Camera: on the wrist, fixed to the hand. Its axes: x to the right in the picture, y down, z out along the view.
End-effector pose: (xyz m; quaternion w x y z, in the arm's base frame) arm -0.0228 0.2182 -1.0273 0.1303 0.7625 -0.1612 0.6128
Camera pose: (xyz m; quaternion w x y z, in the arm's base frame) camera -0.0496 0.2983 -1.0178 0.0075 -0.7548 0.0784 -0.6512
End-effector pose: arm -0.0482 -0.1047 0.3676 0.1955 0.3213 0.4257 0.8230
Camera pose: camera -0.0832 -0.1047 0.2902 0.1088 0.3416 0.5479 0.7558
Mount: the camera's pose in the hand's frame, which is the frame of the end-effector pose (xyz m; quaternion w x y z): -0.0029 -0.0623 -0.0577 0.9863 0.1610 0.0225 0.0276
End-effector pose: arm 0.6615 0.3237 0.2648 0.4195 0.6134 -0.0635 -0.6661
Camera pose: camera 0.6815 0.3902 0.2159 0.3348 0.6858 -0.1774 -0.6214
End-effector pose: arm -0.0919 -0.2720 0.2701 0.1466 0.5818 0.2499 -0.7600
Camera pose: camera -0.0763 -0.1886 0.2745 0.0663 0.6214 0.1114 -0.7727
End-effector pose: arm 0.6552 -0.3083 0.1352 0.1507 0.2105 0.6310 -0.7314
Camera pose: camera 0.6342 -0.2417 0.1835 0.1207 0.2657 0.5022 -0.8140
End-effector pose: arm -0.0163 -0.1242 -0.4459 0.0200 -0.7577 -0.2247 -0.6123
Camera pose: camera -0.0925 -0.0868 -0.4495 0.1637 -0.7366 -0.2989 -0.5843
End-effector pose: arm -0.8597 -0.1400 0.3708 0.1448 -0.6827 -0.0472 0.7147
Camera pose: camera -0.7937 -0.0889 0.3864 0.2341 -0.6674 0.0906 0.7011
